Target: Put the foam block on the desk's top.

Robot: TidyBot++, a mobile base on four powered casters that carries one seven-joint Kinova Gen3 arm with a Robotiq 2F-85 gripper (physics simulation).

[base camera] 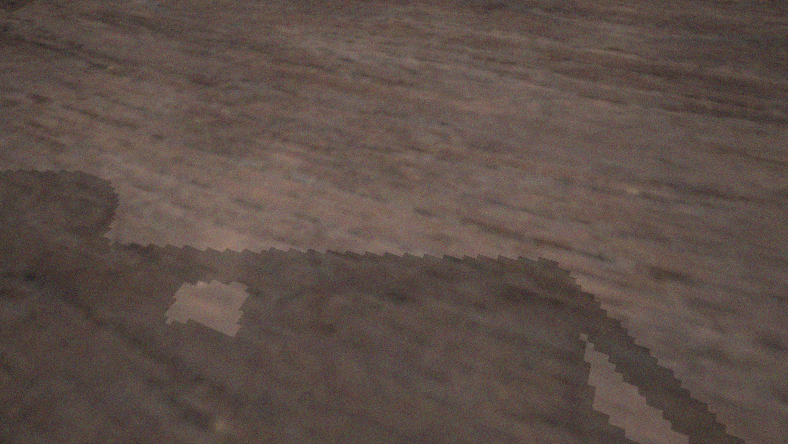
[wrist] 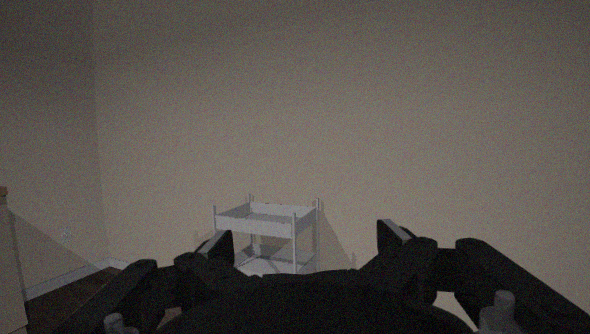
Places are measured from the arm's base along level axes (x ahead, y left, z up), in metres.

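Pixels of known places: gripper, between the fingertips: (wrist: 304, 241).
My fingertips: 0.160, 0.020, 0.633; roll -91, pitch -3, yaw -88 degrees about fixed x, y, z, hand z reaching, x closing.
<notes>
Behind a point stands the place of what it marks, as x, y, z.
The foam block does not show in either view, and I see nothing that I can tell to be the desk. My gripper (wrist: 304, 241) {0.160, 0.020, 0.633} is open in the wrist view, its two black fingers wide apart with no object between them. Past the fingertips, the wall and part of a cart show at a distance. The gripper does not show in the base camera view, where a shadow lies over the wood floor (base camera: 413, 165) {0.484, 0.028, -0.396}.
A light grey two-tier cart (wrist: 255, 226) {1.224, 0.277, 0.301} stands by the beige wall (wrist: 350, 125) {1.447, -0.199, 0.772}, its lower part hidden behind the gripper. The side of a pale cabinet (wrist: 11, 280) {1.082, 1.562, 0.026} with a wooden top shows at the left edge. A room corner lies between them.
</notes>
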